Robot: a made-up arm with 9 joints. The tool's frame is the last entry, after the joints.
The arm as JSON. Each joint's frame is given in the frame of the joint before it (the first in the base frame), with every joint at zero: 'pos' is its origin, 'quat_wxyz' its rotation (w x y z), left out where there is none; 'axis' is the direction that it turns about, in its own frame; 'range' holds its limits. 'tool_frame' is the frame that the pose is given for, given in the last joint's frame.
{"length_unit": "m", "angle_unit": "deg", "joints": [
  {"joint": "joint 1", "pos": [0.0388, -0.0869, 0.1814], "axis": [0.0, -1.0, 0.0], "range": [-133.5, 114.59]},
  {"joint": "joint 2", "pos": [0.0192, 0.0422, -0.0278], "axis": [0.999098, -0.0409, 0.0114], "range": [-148.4, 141.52]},
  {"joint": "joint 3", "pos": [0.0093, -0.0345, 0.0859], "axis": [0.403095, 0.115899, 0.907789], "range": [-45.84, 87.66]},
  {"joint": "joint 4", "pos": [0.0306, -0.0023, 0.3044], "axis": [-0.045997, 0.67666, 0.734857], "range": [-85.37, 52.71]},
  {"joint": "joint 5", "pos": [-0.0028, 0.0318, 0.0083], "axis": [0.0, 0.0, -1.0], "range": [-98.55, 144.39]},
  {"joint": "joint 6", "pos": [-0.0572, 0.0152, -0.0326], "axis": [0.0, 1.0, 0.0], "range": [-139.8, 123.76]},
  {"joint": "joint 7", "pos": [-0.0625, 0.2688, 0.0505], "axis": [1.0, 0.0, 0.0], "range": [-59.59, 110.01]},
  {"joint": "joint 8", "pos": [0.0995, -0.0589, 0.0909], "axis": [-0.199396, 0.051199, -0.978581], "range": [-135.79, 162.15]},
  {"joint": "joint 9", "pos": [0.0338, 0.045, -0.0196], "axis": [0.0, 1.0, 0.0], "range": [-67.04, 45.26]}
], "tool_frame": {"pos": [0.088, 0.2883, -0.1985], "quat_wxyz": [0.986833, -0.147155, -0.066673, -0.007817]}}
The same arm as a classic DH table. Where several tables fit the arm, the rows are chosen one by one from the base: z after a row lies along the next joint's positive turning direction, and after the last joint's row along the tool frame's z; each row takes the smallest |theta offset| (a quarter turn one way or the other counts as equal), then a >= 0, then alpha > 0; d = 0 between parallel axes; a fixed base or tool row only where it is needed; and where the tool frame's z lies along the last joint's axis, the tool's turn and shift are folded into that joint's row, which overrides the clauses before.
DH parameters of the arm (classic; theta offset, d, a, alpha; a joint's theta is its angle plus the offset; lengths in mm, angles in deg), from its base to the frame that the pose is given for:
base (fixed): 0 181.4 38.8 90
joint 1: -89.35 43.9 28 -87.66
joint 2: 81.64 -5.2 -46.2 -65.9
joint 3: -54.71 358.9 -100.8 -43.37
joint 4: -36.66 70.5 -0.6 -137.3
joint 5: 3.89 58.9 -57.2 90
joint 6: -90 284 50.5 -90
joint 7: -87.01 17.9 -54.1 101.5
joint 8: -89.4 -83.3 -37 -87.07
joint 9: -19.28 396.2 -60.4 -73.05
tool (fixed): -179.75 -218 0 0
Joint limits (deg, base to tool): -133.5..114.59 -148.4..141.52 -45.84..87.66 -85.37..52.71 -98.55..144.39 -139.8..123.76 -59.59..110.01 -135.79..162.15 -67.04..45.26

